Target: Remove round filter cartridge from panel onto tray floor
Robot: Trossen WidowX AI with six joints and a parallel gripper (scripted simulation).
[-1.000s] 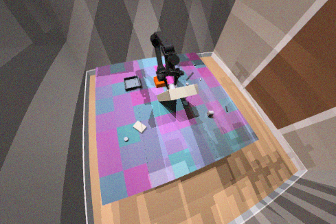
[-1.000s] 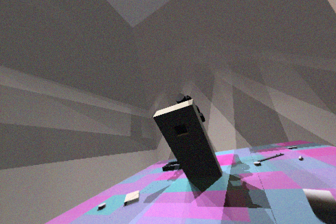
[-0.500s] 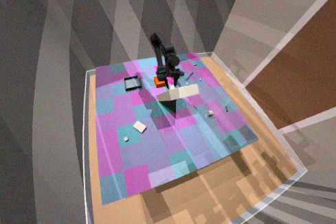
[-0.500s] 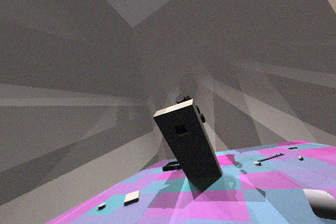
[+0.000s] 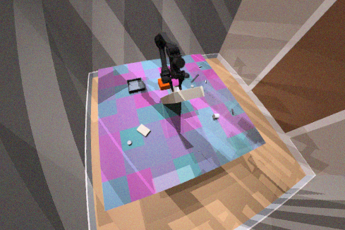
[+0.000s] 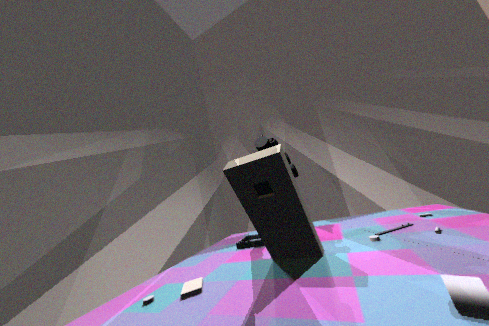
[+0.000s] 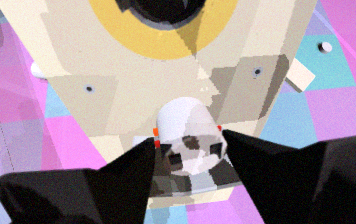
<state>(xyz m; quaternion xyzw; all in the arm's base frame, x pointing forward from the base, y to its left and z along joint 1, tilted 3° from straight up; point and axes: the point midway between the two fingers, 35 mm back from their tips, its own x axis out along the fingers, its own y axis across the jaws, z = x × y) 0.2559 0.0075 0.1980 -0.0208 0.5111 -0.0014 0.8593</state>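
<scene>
My gripper tip is now 33 cm past the grey framed dish, 28 cm to the left of it and 22 cm above it. From my gripper tip the other things lie so: round filter cartridge (right at my gripper tip); then flat white block (30 cm to the right, 22 cm below, 15 cm ahead).
</scene>
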